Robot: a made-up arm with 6 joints. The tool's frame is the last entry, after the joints. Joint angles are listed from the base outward. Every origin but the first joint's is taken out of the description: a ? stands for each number. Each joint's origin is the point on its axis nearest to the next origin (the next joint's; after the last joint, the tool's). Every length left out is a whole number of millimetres.
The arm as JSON. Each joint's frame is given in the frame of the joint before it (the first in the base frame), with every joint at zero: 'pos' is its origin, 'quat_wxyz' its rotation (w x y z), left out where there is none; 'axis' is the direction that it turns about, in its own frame. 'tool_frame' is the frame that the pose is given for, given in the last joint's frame.
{
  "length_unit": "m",
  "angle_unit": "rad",
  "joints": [
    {
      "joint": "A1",
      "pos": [
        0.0,
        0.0,
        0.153
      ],
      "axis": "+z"
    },
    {
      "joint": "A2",
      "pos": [
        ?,
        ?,
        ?
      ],
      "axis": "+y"
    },
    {
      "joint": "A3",
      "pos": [
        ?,
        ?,
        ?
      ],
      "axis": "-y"
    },
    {
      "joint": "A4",
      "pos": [
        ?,
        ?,
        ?
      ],
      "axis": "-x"
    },
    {
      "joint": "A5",
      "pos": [
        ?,
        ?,
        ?
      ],
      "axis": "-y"
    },
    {
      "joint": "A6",
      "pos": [
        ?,
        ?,
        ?
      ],
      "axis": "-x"
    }
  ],
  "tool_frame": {
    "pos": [
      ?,
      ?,
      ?
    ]
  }
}
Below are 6 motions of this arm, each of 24 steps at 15 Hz.
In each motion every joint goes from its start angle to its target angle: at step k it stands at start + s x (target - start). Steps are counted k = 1, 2, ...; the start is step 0. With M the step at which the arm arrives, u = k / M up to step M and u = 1 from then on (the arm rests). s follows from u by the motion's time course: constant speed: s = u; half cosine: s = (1 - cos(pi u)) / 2; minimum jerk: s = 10 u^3 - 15 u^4 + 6 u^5.
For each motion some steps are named. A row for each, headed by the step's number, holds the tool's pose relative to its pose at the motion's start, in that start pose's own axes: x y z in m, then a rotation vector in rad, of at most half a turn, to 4 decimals.
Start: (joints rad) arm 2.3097 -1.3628 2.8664 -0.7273 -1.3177 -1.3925
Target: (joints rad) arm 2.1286 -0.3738 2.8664 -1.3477 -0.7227 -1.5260
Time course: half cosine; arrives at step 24
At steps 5, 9, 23, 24:
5: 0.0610 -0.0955 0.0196 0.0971 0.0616 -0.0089
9: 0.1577 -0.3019 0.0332 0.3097 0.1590 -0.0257
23: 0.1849 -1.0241 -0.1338 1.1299 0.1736 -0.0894
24: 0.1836 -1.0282 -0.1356 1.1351 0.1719 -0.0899

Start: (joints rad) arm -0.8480 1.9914 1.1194 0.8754 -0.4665 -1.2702
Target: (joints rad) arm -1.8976 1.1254 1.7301 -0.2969 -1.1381 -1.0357
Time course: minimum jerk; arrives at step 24
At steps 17, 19, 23, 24:
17: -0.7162 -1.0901 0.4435 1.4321 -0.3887 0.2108
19: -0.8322 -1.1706 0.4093 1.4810 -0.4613 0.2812
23: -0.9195 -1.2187 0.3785 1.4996 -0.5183 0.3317
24: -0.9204 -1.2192 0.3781 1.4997 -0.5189 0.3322

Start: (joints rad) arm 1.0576 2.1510 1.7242 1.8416 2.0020 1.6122
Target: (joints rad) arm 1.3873 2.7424 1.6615 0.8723 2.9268 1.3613
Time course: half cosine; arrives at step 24
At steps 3, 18, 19, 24:
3: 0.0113 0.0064 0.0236 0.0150 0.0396 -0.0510
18: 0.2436 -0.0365 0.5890 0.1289 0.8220 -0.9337
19: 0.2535 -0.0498 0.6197 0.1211 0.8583 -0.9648
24: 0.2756 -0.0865 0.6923 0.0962 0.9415 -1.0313

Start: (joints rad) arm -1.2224 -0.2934 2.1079 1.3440 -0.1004 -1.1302
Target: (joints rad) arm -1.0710 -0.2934 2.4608 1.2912 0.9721 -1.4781
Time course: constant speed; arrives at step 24
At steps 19, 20, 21, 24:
19: -0.0782 -0.1389 0.1207 0.2676 -0.5533 0.6828
20: -0.0837 -0.1462 0.1261 0.2713 -0.5779 0.7217
21: -0.0894 -0.1535 0.1314 0.2737 -0.6020 0.7609
24: -0.1071 -0.1754 0.1466 0.2736 -0.6698 0.8798

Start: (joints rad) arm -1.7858 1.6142 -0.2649 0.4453 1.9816 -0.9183
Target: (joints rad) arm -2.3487 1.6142 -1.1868 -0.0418 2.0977 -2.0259
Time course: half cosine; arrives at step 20
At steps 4, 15, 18, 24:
4: -0.0723 0.0236 0.0074 0.1149 -0.0561 -0.1131
15: -0.4422 0.4310 0.0136 0.9544 -0.8181 -0.7818
18: -0.4608 0.5150 0.0197 1.0659 -0.9803 -0.8489
24: -0.4632 0.5319 0.0215 1.0871 -1.0138 -0.8610

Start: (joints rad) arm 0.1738 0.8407 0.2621 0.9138 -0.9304 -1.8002
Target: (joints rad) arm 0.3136 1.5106 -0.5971 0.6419 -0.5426 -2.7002
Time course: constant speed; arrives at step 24
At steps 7, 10, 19, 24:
7: 0.2074 -0.0774 -0.2594 0.0156 0.1965 -0.2365
10: 0.2736 -0.1457 -0.3606 0.0321 0.2525 -0.3632
19: 0.3781 -0.4340 -0.5837 0.1020 0.2822 -0.8012
24: 0.3755 -0.6161 -0.6401 0.1448 0.1943 -1.0554

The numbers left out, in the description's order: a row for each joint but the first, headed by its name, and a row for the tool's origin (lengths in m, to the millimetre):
A2: 0.0 0.0 0.0
A3: 0.0 0.0 0.561
A4: 0.605 0.0 0.0
A5: 0.0 -0.199 0.0
A6: 0.0 0.0 0.0
tool: 0.0 0.0 0.0

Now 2 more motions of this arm.
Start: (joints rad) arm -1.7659 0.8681 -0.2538 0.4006 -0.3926 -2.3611
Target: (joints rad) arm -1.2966 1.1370 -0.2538 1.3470 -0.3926 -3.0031
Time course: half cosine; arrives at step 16
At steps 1, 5, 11, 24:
1: 0.0008 -0.0001 -0.0047 -0.0071 -0.0029 0.0006
5: 0.0185 -0.0126 -0.1111 -0.1650 -0.0602 0.0215
11: 0.0717 -0.1502 -0.3825 -0.5899 -0.1463 0.1239
24: 0.0956 -0.2462 -0.4701 -0.7637 -0.1512 0.1734

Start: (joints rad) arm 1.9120 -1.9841 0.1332 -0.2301 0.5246 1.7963
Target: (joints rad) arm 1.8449 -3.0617 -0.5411 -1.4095 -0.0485 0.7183
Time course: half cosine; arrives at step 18
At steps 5, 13, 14, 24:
5: -0.0861 -0.0592 0.0114 0.3846 0.0598 0.0443
13: -0.4254 -0.1461 0.0973 1.8331 0.0686 0.2128
14: -0.4569 -0.1454 0.1080 1.9721 0.0518 0.2414
24: -0.5148 -0.1407 0.1287 2.2330 0.0114 0.3082

